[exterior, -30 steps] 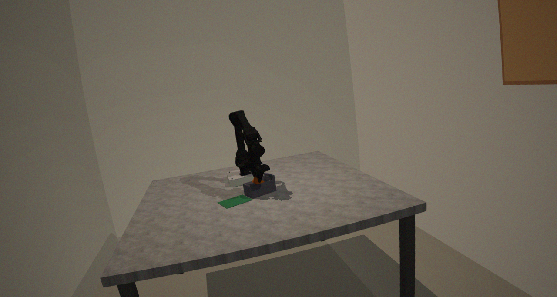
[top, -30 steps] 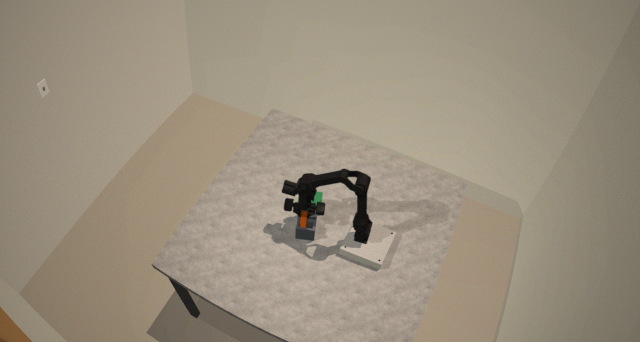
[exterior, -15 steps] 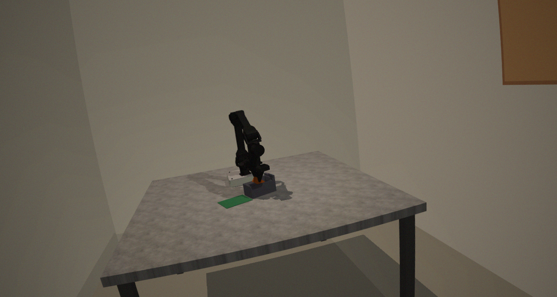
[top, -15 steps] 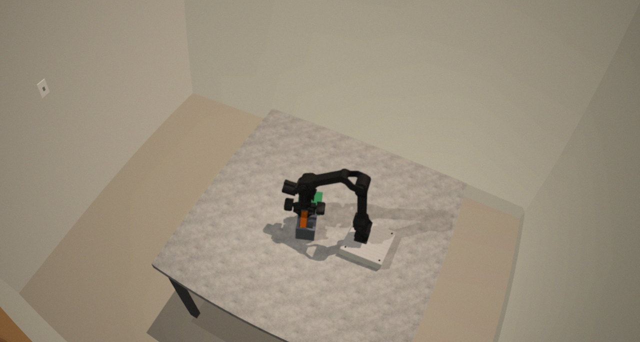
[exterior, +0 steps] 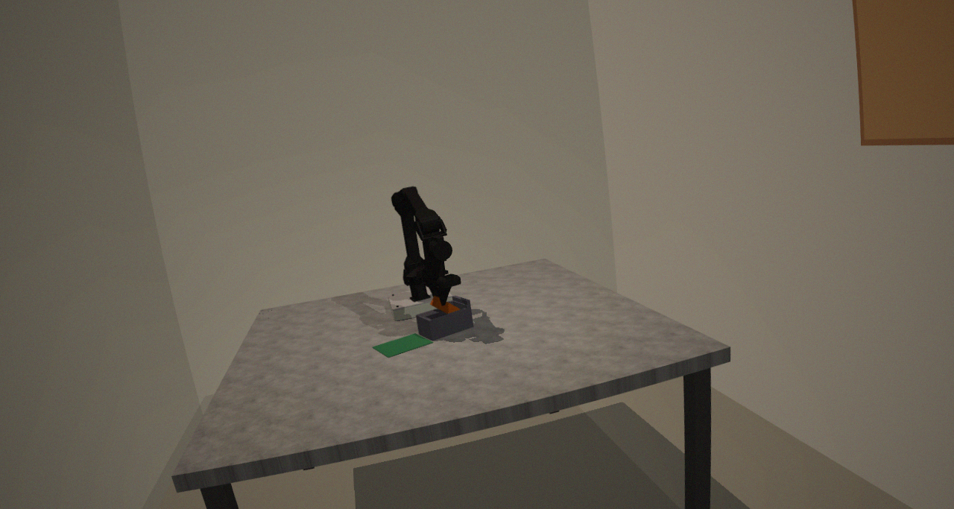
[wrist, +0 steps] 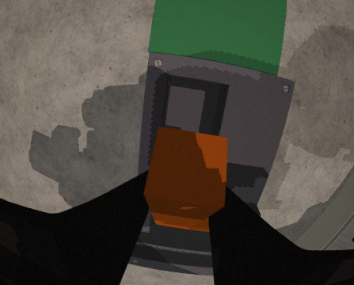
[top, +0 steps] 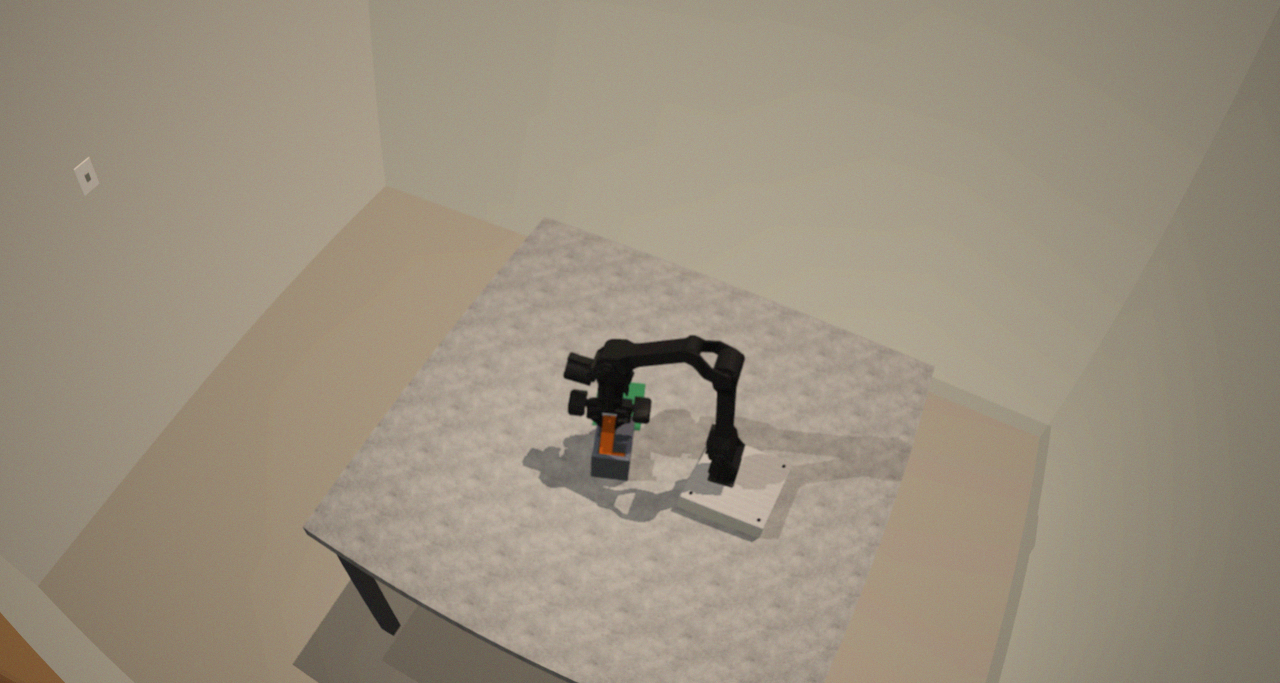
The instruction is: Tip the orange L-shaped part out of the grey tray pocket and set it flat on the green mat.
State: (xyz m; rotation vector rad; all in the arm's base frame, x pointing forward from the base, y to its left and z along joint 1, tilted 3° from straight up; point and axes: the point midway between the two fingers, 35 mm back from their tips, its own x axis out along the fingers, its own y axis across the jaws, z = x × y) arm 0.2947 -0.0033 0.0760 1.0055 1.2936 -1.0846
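The green mat is 20 mm ahead of my gripper tip, 140 mm to the right of it and 110 mm below it. The rest, counted from my gripper tip: orange L-shaped part 20 mm behind, 30 mm to the left, 30 mm below.
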